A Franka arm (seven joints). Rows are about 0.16 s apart.
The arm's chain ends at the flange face. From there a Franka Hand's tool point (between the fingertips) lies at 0.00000 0.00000 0.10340 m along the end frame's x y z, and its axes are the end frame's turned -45 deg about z.
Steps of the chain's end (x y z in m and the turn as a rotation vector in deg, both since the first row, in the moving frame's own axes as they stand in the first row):
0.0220 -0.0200 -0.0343 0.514 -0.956 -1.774
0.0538 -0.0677 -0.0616 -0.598 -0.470 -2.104
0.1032 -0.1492 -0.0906 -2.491 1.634 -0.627
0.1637 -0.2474 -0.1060 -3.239 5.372 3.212
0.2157 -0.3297 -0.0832 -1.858 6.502 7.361
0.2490 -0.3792 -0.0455 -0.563 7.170 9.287
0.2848 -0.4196 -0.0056 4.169 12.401 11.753
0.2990 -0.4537 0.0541 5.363 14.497 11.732
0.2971 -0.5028 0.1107 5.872 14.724 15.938
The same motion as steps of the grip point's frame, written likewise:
0.0291 -0.0005 -0.0343 1.039 -0.313 -1.774
0.0846 -0.0096 -0.0616 -0.091 -0.755 -2.104
0.1774 -0.0273 -0.0907 -2.917 -0.606 -0.627
0.2931 -0.0481 -0.1066 -6.089 1.508 3.212
0.3909 -0.0696 -0.0839 -5.911 3.284 7.361
0.4518 -0.0816 -0.0463 -5.468 4.672 9.287
0.5178 -0.0828 -0.0083 -5.821 11.717 11.753
0.5559 -0.0954 0.0504 -6.459 14.043 11.732
0.5897 -0.1308 0.1068 -6.259 14.564 15.938

